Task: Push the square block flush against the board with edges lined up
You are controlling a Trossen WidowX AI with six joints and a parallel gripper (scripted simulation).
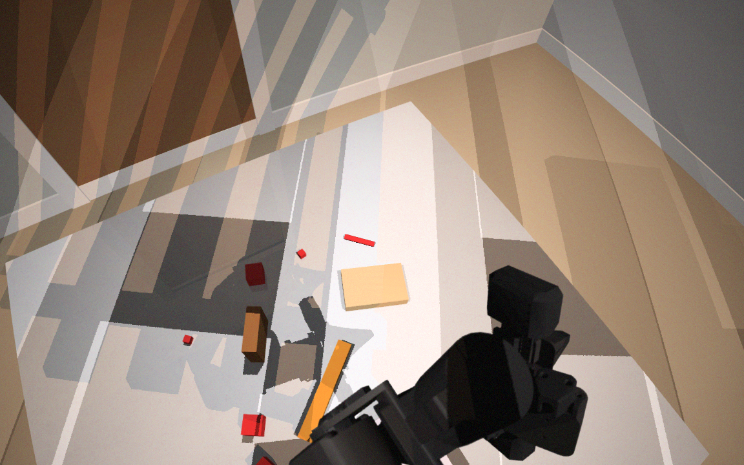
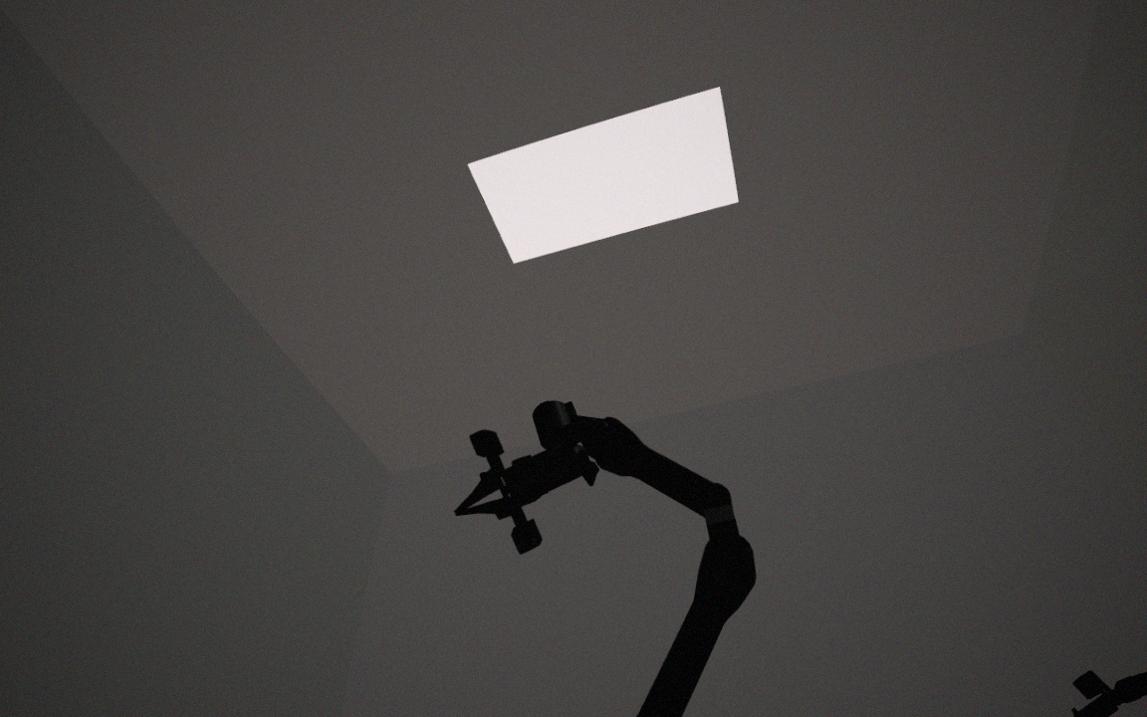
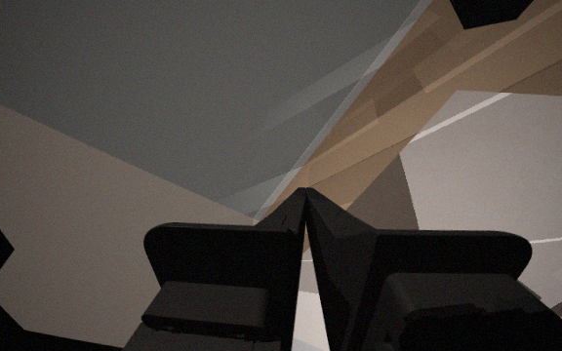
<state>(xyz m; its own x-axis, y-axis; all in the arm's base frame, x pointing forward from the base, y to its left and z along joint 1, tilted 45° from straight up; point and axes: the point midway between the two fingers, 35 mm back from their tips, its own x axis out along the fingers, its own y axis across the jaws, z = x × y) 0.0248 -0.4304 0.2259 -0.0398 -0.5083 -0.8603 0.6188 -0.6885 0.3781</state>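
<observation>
Now: the square orange block 320 mm ahead of my gripper tip, 300 mm to the left of it and 480 mm below it. From my gripper tip the other things lie so: long orange bar 150 mm ahead, 220 mm to the left, 520 mm below; thin red bar 450 mm ahead, 30 mm to the right, 530 mm below; tan board 310 mm ahead, 10 mm to the left, 520 mm below.
</observation>
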